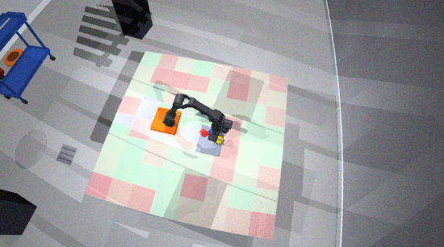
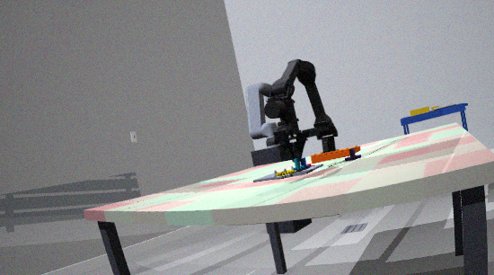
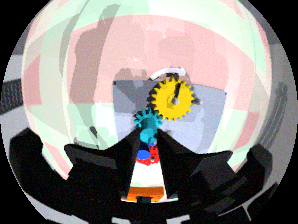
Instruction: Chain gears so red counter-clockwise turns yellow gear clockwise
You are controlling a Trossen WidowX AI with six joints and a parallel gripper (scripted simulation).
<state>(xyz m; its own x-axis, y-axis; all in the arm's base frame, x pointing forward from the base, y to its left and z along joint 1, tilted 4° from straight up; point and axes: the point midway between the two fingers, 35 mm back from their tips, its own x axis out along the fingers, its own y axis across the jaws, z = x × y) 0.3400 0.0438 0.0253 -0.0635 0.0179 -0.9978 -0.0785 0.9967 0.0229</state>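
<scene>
My gripper tip is 1 cm above the teal gear. Also, from my gripper tip: yellow gear (4 cm ahead, 3 cm to the right, 3 cm below); red gear (7 cm behind, 3 cm below, 2 cm to the right); blue gear (4 cm behind, 2 cm below).
</scene>
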